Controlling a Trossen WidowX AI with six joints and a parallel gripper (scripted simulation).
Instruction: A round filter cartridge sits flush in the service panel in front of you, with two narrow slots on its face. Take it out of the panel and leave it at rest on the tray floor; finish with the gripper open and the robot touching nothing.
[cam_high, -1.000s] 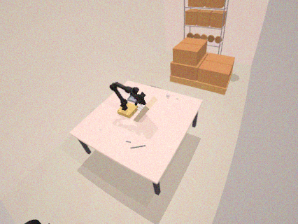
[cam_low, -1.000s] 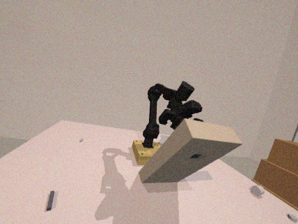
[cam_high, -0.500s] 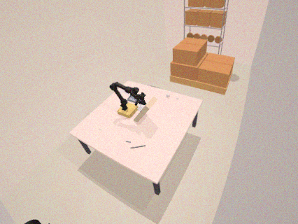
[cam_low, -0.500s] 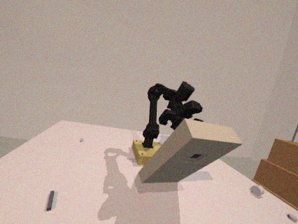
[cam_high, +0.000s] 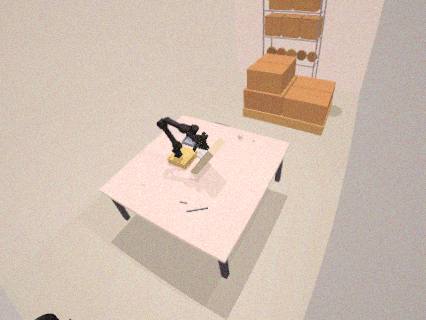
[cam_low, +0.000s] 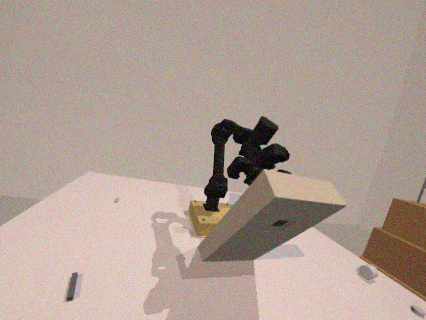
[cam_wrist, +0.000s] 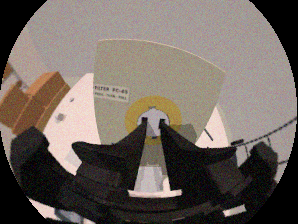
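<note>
The grey round filter cartridge is 10 mm below my gripper tip and 10 mm ahead of it. Round my gripper tip: grey tray 420 mm behind, 270 mm to the left, 240 mm below; dark bar 390 mm to the right, 250 mm below, 20 mm behind; beige service panel 90 mm below, 30 mm behind.
</note>
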